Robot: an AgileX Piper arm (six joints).
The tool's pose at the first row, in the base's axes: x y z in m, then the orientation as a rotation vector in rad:
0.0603, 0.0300, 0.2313, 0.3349, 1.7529, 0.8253
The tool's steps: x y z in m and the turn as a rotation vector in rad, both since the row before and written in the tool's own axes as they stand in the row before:
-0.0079, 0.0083, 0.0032, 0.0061, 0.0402, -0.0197
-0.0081, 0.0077, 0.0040, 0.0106, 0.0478, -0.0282
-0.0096, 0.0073, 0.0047, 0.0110, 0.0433, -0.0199
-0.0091, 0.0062, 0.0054, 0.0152, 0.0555, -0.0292
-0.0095, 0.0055, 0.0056, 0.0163, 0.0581, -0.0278
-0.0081, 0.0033, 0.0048, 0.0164, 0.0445, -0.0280
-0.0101, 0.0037, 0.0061, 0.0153, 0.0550, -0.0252
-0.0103, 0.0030, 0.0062, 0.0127, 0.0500, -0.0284
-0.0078, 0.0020, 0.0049, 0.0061, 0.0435, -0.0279
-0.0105, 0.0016, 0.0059, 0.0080, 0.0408, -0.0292
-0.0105, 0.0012, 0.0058, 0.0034, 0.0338, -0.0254
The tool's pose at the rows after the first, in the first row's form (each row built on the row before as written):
0.0645, 0.0324, 0.2422, 0.3065, 1.7937, 0.8177
0.0698, 0.0349, 0.2525, 0.2700, 1.8435, 0.8018
0.0767, 0.0372, 0.2632, 0.2426, 1.8888, 0.7895
0.0844, 0.0396, 0.2724, 0.2040, 1.9469, 0.7694
0.0929, 0.0420, 0.2810, 0.1657, 2.0073, 0.7489
0.1006, 0.0435, 0.2872, 0.1313, 2.0543, 0.7243
0.1106, 0.0456, 0.2942, 0.0950, 2.1105, 0.7038
0.1211, 0.0476, 0.3005, 0.0548, 2.1601, 0.6824
0.1293, 0.0494, 0.3047, 0.0131, 2.2006, 0.6666
0.1402, 0.0511, 0.3098, -0.0287, 2.2384, 0.6470
0.1512, 0.0529, 0.3145, -0.0667, 2.2680, 0.6333

